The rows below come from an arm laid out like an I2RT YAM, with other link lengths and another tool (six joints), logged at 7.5 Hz.
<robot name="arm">
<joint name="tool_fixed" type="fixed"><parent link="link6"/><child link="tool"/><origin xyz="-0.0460 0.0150 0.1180" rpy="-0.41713 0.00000 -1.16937"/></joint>
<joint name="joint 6" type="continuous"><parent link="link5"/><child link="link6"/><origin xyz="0.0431 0.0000 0.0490" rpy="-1.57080 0.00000 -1.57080"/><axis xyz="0 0 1"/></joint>
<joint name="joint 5" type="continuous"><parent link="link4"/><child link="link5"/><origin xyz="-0.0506 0.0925 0.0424" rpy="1.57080 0.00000 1.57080"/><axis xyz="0 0 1"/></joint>
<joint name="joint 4" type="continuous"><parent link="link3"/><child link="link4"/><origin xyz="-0.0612 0.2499 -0.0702" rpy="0.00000 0.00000 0.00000"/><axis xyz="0 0 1"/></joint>
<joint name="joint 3" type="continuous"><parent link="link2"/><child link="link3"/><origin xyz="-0.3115 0.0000 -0.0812" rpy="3.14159 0.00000 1.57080"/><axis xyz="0 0 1"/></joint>
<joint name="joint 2" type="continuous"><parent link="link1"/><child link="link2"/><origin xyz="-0.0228 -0.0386 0.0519" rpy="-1.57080 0.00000 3.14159"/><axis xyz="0 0 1"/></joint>
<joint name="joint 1" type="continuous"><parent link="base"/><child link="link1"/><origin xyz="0.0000 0.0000 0.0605" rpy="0.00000 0.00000 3.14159"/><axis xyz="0 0 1"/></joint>
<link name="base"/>
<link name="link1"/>
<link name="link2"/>
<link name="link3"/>
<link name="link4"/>
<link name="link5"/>
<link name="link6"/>
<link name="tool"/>
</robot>
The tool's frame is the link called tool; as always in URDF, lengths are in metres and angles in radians. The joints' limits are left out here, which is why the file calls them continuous.
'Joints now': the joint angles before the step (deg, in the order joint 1, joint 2, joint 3, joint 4, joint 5, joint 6). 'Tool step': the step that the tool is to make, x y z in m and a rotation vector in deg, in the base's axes. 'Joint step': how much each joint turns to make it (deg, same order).
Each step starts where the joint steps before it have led.
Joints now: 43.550, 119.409, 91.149, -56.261, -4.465, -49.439
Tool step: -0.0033, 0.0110, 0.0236, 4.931, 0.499, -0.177
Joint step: -0.025, -2.324, 0.778, 0.005, -3.870, 0.635
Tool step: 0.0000, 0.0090, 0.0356, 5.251, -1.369, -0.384
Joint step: -0.068, -3.390, 1.061, 0.304, -2.754, 0.868
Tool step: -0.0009, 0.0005, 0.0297, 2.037, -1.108, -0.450
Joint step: -0.025, -2.250, 2.364, -2.290, -0.588, 0.603
